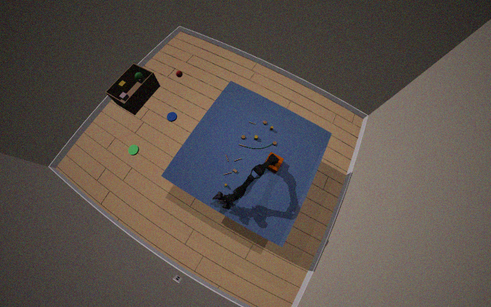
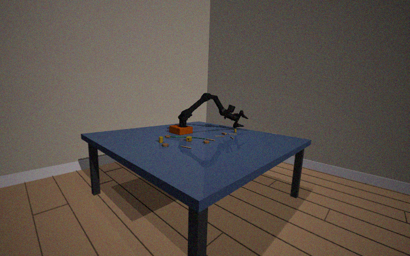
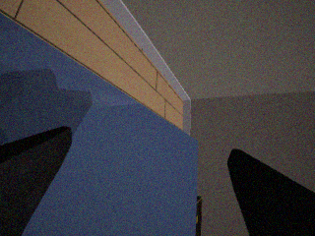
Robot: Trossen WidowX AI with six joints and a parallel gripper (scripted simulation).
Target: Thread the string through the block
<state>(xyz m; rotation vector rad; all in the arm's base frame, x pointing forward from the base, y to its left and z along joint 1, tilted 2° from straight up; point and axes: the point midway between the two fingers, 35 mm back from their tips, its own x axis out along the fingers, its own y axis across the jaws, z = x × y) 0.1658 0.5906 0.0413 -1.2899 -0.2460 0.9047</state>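
Now: gripper tip 73 cm to the left of the yellow wooden block, 8 cm short of it and 6 cm above it. The rest, counted from my gripper tip: thin wooden stick (58 cm to the right, 13 cm ahead, 7 cm below); then yellow cylinder (92 cm to the right, 6 cm below, 2 cm ahead).
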